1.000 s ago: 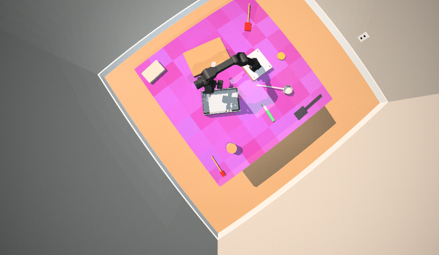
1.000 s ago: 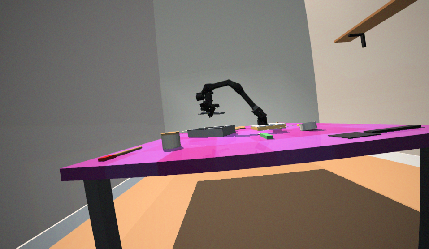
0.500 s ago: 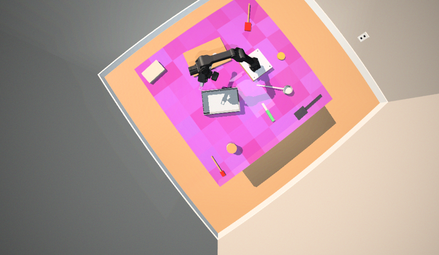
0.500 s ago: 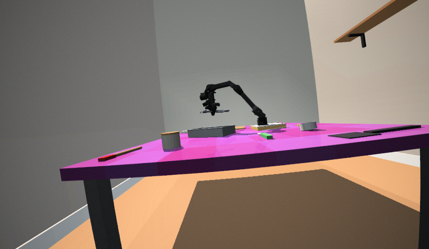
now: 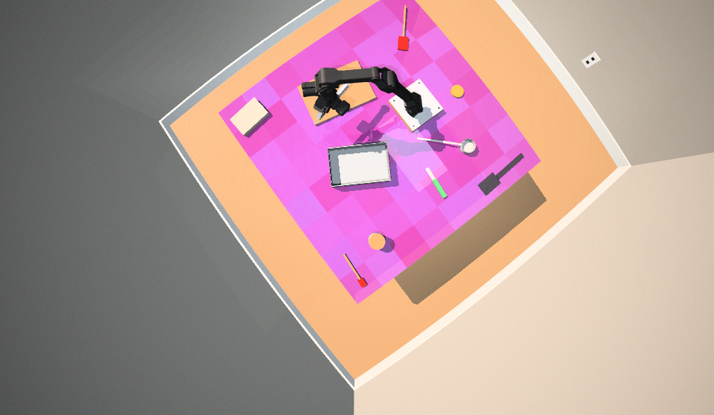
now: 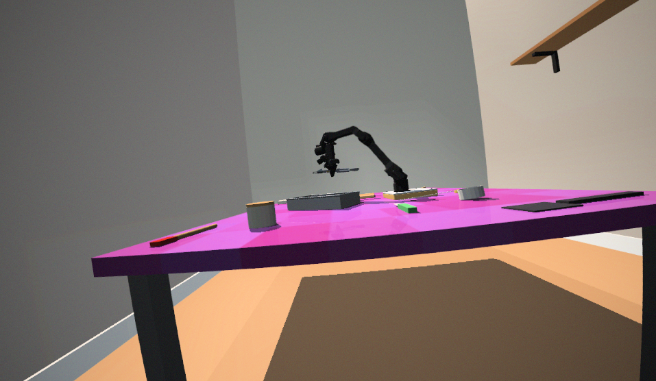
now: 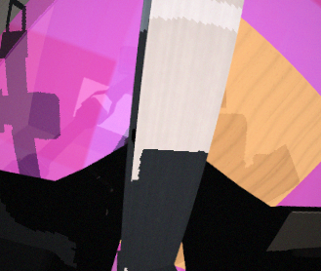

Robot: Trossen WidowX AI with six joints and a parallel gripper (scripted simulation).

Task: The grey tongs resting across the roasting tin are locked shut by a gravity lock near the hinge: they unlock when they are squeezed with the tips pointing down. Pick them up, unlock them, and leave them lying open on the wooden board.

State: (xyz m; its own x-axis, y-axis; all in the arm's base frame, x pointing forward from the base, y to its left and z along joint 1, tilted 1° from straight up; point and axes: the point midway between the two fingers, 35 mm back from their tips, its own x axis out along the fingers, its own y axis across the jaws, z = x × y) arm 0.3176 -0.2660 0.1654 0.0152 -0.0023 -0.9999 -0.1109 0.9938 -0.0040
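The wooden board is 15 cm below my gripper tip, 11 cm behind it and 10 cm to the right of it. The rest, counted from my gripper tip: beige block (34 cm to the right, 32 cm ahead, 14 cm below); green-ended tool (61 cm to the left, 15 cm below, 14 cm behind); roasting tin (28 cm to the left, 13 cm below, 9 cm ahead).
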